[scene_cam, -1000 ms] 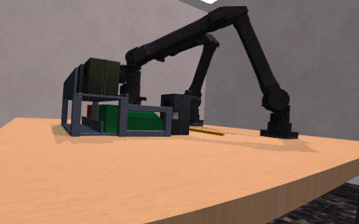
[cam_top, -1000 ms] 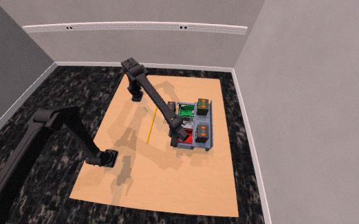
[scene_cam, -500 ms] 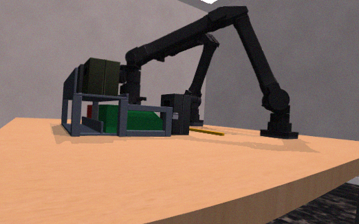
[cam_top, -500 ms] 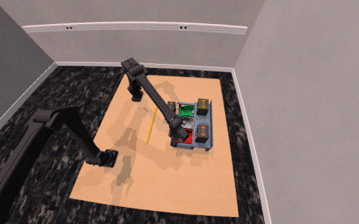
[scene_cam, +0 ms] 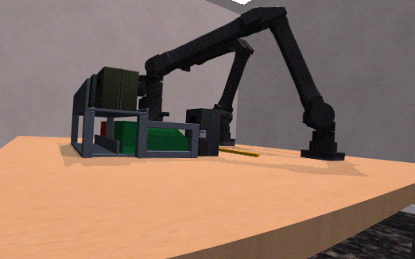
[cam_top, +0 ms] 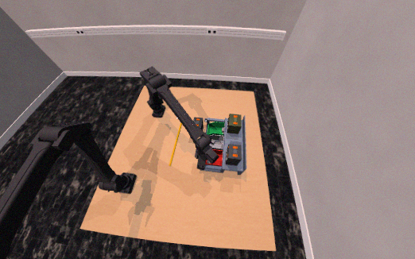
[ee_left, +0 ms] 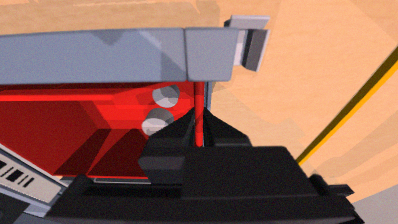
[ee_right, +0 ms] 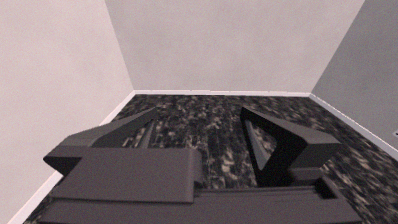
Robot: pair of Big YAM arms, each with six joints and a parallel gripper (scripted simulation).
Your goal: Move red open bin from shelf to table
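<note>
The grey bin is 120 mm to the left of my left hand, 80 mm ahead of it and 10 mm above it. Also, from my left hand: black box: 220 mm to the left, 80 mm behind, 30 mm above; then grey shelf: 120 mm to the left, 110 mm ahead, 30 mm above; then green bin: 230 mm to the left, 70 mm ahead, 10 mm above.
</note>
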